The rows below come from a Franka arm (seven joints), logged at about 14 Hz.
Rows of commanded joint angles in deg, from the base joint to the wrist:
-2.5 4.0 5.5 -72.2 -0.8 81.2 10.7
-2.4 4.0 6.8 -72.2 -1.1 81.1 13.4
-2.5 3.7 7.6 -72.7 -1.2 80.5 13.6
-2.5 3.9 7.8 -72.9 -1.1 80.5 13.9
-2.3 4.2 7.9 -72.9 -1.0 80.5 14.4
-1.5 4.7 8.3 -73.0 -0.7 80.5 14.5
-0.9 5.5 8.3 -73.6 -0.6 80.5 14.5
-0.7 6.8 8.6 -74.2 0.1 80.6 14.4
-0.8 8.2 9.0 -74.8 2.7 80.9 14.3
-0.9 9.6 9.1 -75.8 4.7 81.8 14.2
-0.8 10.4 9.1 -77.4 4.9 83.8 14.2
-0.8 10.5 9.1 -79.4 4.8 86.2 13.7
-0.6 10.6 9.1 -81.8 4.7 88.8 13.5
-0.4 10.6 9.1 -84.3 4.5 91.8 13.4
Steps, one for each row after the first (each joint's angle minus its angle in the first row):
0.1 0.0 1.3 0.0 -0.3 -0.1 2.7
0.0 -0.3 2.1 -0.5 -0.4 -0.7 2.9
0.0 -0.1 2.3 -0.7 -0.3 -0.7 3.2
0.2 0.2 2.4 -0.7 -0.2 -0.7 3.7
1.0 0.7 2.8 -0.8 0.1 -0.7 3.8
1.6 1.5 2.8 -1.4 0.2 -0.7 3.8
1.8 2.8 3.1 -2.0 0.9 -0.6 3.7
1.7 4.2 3.5 -2.6 3.5 -0.3 3.6
1.6 5.6 3.6 -3.6 5.5 0.6 3.5
1.7 6.4 3.6 -5.2 5.7 2.6 3.5
1.7 6.5 3.6 -7.2 5.6 5.0 3.0
1.9 6.6 3.6 -9.6 5.5 7.6 2.8
2.1 6.6 3.6 -12.1 5.3 10.6 2.7

